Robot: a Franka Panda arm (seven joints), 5 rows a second.
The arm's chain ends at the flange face. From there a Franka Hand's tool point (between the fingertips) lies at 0.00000 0.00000 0.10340 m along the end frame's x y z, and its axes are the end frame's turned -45 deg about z.
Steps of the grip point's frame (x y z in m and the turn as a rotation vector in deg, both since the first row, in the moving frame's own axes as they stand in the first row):
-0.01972, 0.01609, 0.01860, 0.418, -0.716, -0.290
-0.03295, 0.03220, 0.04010, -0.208, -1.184, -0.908
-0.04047, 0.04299, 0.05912, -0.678, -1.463, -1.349
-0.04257, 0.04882, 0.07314, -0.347, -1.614, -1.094
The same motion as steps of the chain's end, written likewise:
-0.00112, 0.02494, 0.01861, -0.211, -0.802, -0.290
0.00070, 0.04428, 0.04012, -0.984, -0.690, -0.908
0.00275, 0.05627, 0.05916, -1.514, -0.555, -1.349
0.00601, 0.06211, 0.07318, -1.387, -0.896, -1.094

